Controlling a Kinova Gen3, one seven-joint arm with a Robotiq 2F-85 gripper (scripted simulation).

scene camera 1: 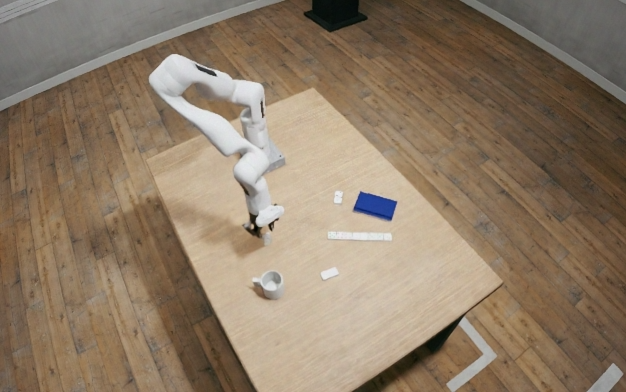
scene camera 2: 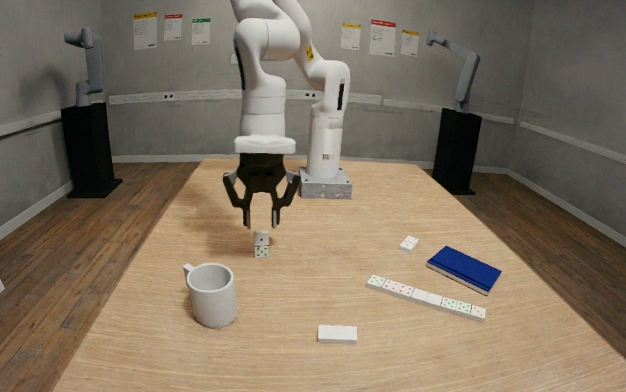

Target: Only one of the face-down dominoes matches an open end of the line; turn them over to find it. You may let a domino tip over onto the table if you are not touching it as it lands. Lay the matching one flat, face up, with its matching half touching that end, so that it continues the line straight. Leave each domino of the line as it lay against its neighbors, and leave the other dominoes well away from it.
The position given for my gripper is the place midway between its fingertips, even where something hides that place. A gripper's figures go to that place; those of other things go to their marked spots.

Labels:
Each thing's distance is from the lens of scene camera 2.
my gripper [scene camera 2: 261, 226]: 0.59 m
mug [scene camera 2: 217, 309]: 0.45 m

